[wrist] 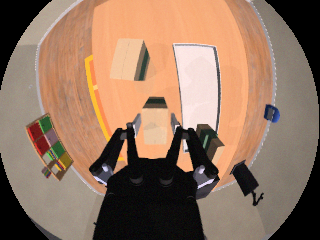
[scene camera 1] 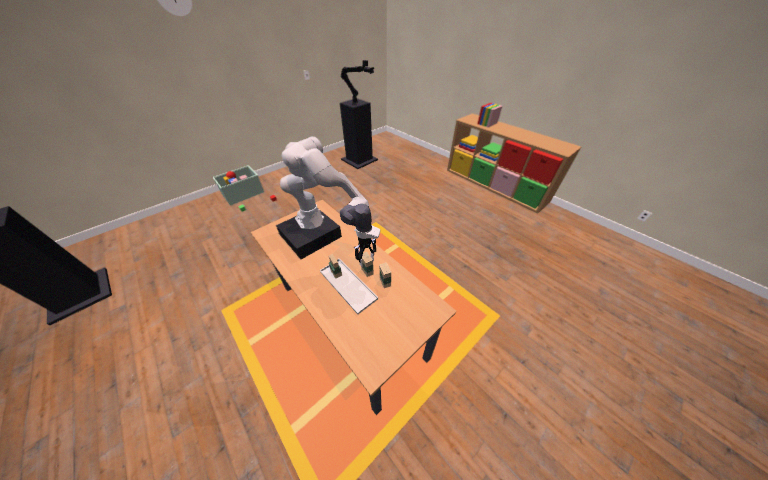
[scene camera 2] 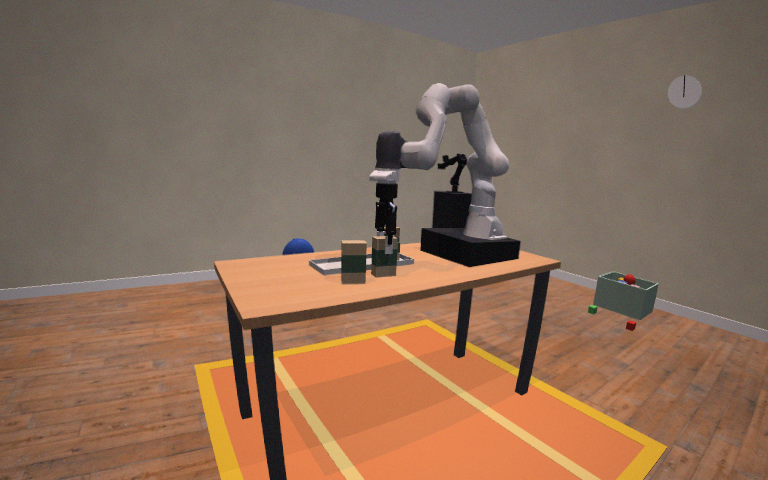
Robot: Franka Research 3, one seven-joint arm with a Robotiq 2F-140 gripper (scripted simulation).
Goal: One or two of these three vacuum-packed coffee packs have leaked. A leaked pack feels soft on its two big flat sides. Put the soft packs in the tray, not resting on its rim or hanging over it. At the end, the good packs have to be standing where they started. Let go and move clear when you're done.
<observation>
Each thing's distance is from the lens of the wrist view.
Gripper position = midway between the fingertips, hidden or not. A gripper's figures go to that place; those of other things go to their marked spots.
my gripper (wrist: 155, 118): 23 cm
flat tray (wrist: 200, 78): 33 cm
</observation>
